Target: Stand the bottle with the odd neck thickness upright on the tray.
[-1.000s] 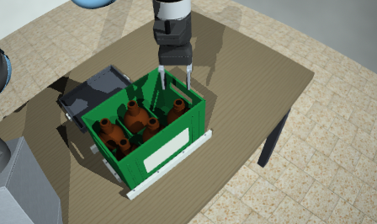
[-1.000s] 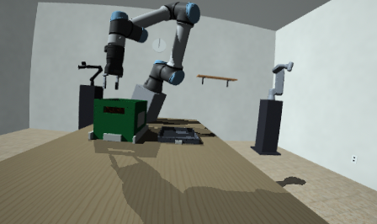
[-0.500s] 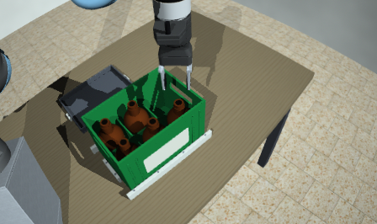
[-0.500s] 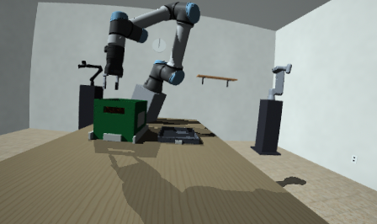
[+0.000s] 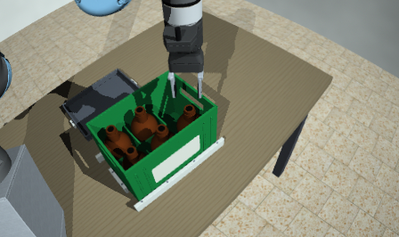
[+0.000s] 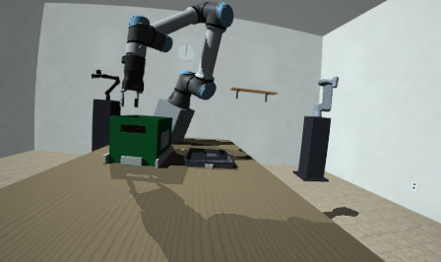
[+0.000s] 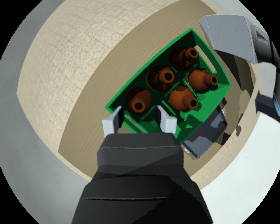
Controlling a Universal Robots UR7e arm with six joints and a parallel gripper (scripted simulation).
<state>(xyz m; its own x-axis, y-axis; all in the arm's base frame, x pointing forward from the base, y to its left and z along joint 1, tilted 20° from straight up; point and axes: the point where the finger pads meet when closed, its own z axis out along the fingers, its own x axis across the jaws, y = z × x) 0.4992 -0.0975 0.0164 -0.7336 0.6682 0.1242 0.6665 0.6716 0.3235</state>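
Now: hand 9 cm past the crate, 4 cm to the right of it and 15 cm above it. The rest, counted from my hand: dark grey tray 13 cm behind, 32 cm to the left, 22 cm below.
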